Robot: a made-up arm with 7 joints. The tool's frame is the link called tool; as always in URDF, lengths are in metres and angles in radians. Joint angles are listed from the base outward.
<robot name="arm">
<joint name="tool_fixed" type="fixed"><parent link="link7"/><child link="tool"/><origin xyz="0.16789 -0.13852 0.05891" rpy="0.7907 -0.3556 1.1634"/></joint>
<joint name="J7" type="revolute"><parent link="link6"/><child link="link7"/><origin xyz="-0.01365 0.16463 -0.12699" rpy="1.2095 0.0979 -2.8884"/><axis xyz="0 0 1"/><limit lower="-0.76" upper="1.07"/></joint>
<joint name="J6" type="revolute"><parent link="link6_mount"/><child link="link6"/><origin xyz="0.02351 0.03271 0.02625" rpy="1.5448 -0.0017 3.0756"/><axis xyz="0 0 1"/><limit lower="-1.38" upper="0.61"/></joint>
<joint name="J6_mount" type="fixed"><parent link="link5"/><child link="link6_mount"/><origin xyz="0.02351 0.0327 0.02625"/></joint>
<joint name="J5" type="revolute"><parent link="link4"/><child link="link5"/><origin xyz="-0.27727 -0.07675 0.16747" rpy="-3.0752 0.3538 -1.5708"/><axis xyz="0 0 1"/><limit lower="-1.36" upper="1.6"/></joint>
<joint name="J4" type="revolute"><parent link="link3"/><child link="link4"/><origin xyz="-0.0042 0.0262 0.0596" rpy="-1.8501 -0.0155 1.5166"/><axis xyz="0 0 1"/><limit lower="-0.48" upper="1.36"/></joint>
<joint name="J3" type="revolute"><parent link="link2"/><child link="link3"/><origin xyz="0.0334 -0.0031 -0.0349" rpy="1.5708 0 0"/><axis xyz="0 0 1"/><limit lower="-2.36" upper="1.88"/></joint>
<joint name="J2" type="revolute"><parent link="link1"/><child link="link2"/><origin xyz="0.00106 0.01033 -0.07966" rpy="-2.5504 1.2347 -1.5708"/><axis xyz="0 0 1"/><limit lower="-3" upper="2.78"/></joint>
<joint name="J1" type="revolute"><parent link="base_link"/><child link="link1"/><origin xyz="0.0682 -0.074 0.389" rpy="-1.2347 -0.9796 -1.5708"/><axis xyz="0 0 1"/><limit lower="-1.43" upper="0.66"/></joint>
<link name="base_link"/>
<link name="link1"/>
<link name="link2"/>
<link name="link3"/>
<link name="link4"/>
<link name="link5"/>
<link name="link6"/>
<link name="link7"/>
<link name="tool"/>
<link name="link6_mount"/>
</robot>
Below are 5 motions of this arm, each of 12 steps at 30 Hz.
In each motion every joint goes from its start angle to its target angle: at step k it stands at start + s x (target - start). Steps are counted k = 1, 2, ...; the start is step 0. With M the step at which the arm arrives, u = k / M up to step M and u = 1 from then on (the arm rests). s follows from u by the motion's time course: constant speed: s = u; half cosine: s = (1 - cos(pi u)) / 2; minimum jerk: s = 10 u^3 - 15 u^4 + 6 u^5.
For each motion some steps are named. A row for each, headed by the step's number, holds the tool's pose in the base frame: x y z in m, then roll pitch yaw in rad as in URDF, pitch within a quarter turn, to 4 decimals.
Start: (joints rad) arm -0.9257 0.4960 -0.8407 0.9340 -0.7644 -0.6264 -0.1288
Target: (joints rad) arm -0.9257 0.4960 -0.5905 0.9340 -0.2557 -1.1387 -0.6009
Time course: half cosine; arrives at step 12
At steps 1, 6, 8, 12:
1: 0.0264 0.0739 0.2693 3.0306 0.0486 2.8419
6: 0.0782 0.0777 0.2719 2.9327 0.2033 2.6952
8: 0.1076 0.0631 0.2798 2.9076 0.3161 2.6160
12: 0.1354 0.0385 0.2942 2.8993 0.4514 2.5443

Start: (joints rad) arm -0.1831 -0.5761 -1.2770 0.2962 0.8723 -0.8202 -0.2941
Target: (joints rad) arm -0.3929 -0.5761 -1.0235 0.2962 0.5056 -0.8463 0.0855
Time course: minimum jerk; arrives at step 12
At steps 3, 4, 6, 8, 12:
3: 0.0654 0.0937 0.5435 -1.3874 0.4615 0.6175
4: 0.0628 0.0987 0.5356 -1.4109 0.4605 0.6082
6: 0.0572 0.1111 0.5139 -1.4704 0.4551 0.5829
8: 0.0536 0.1222 0.4923 -1.5226 0.4465 0.5587
12: 0.0522 0.1296 0.4769 -1.5555 0.4388 0.5423

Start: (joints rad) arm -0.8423 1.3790 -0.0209 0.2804 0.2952 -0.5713 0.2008
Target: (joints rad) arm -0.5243 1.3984 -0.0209 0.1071 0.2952 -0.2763 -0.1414
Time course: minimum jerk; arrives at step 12
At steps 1, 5, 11, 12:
1: -0.2187 -0.0987 0.1480 -2.7222 0.8057 1.6622
5: -0.2341 -0.0877 0.1608 -2.5863 0.7228 1.7769
11: -0.2586 -0.0656 0.1861 -2.4042 0.5076 1.9492
12: -0.2588 -0.0654 0.1863 -2.4032 0.5056 1.9503

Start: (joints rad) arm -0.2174 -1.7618 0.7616 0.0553 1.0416 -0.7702 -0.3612
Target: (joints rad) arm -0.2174 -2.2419 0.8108 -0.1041 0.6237 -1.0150 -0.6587
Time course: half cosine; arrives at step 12
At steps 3, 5, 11, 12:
3: 0.2397 -0.1130 0.4821 0.2325 -1.0816 1.5077
5: 0.2059 -0.1352 0.4372 0.5848 -1.1299 1.0425
11: 0.0745 -0.1525 0.3640 1.2369 -0.9024 0.0300
12: 0.0705 -0.1521 0.3632 1.2429 -0.8924 0.0126

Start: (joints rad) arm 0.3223 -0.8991 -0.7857 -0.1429 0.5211 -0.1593 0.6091
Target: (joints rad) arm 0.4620 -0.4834 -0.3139 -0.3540 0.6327 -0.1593 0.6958
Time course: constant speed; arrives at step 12
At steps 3, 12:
3: 0.2494 0.2109 0.5629 0.5368 0.5439 1.9956
12: 0.0728 0.2233 0.6911 0.1503 0.5256 2.1805

